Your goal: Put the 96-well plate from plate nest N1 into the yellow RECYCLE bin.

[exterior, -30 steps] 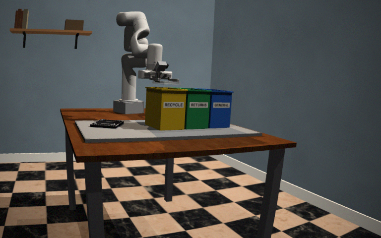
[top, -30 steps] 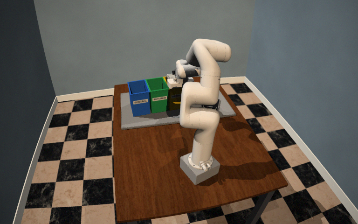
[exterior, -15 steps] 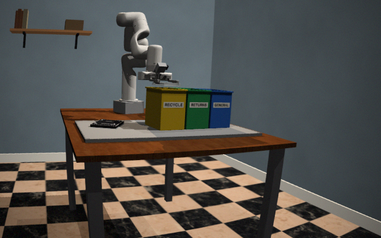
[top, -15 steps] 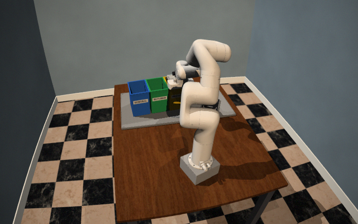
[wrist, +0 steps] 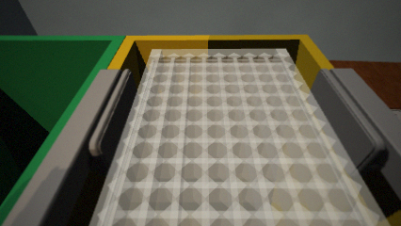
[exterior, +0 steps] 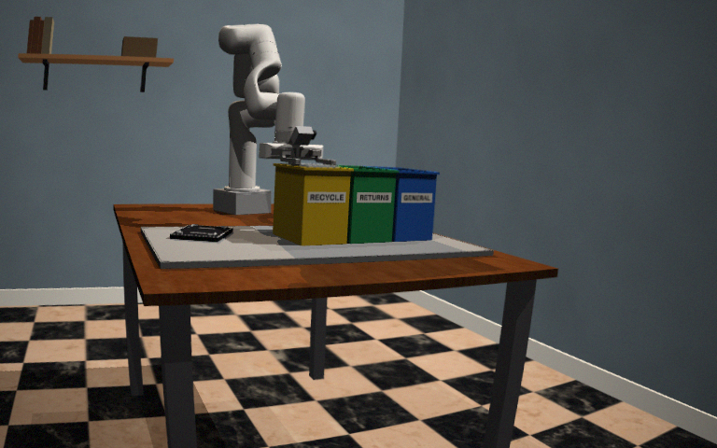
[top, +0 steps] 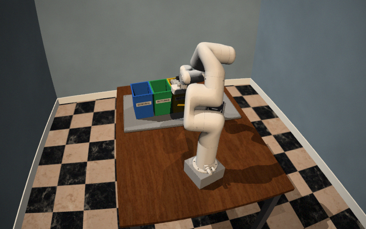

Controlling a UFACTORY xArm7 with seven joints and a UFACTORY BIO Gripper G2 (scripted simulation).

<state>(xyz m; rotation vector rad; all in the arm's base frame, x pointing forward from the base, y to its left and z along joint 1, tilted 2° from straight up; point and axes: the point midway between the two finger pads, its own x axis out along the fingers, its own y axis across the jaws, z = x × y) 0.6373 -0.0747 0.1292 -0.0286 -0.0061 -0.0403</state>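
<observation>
Right now the 96-well plate is 1 cm below my hand. The rest, counted from my hand: blue general bin: 26 cm to the left, 10 cm below, 1 cm ahead; yellow recycle bin: 10 cm below; green returns bin: 13 cm to the left, 10 cm below, 1 cm ahead.
</observation>
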